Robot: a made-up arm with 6 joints.
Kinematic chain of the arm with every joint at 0, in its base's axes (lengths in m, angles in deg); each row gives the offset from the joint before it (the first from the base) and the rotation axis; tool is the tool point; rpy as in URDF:
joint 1: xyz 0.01 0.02 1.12 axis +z
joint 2: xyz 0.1 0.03 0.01 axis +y
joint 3: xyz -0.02 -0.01 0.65 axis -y
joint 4: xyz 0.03 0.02 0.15 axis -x
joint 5: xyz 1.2 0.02 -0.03 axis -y
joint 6: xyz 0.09 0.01 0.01 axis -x
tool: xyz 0.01 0.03 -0.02 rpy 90 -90 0
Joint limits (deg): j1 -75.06..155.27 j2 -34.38..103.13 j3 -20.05..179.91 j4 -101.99..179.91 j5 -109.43..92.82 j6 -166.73..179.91
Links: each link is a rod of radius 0.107 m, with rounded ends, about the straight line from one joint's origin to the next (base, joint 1, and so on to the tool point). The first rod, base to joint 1, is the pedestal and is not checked.
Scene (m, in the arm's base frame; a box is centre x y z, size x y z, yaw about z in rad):
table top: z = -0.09
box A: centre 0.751 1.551 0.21 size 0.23 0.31 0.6 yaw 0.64
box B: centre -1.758 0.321 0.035 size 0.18 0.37 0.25 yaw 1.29
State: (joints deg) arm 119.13 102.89 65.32 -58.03 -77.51 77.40
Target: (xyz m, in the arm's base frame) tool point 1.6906 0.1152 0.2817
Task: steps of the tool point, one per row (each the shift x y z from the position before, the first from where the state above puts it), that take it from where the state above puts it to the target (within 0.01 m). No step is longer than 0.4 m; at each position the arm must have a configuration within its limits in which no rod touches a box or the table.
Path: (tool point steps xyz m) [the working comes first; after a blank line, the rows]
Joints at the target: -1.96 96.98 52.87 -50.99 -84.60 78.61
Straight joint move there: touches box A.

1: 0.3242 0.1904 0.1139
2: 0.3615 0.1045 0.1148
3: 0.3737 0.0117 0.1132
4: 0.3606 -0.0797 0.1098
5: 0.3234 -0.1627 0.1038
6: 0.3207 -0.1760 -0.1155
7: 0.2695 -0.2498 -0.1199
8: 0.2004 -0.3072 -0.1222
9: 0.1185 -0.3446 -0.1235
10: 0.0305 -0.3582 -0.1228

